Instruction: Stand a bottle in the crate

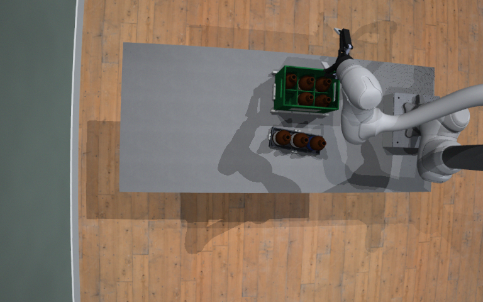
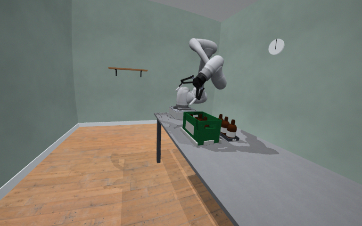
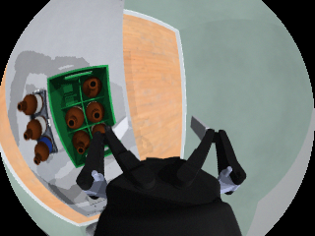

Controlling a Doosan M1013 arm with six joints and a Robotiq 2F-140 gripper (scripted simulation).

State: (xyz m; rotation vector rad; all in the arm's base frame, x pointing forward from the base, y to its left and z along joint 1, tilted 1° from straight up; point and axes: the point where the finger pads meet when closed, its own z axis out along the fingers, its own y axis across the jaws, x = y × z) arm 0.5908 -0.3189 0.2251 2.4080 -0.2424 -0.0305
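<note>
The brown bottle is 380 mm to the left of my hand, 230 mm below it and 80 mm ahead of it. Round my hand: green crate (230 mm below, 140 mm to the left, 40 mm ahead); then dark tray (380 mm to the left, 300 mm below, 80 mm ahead).
</note>
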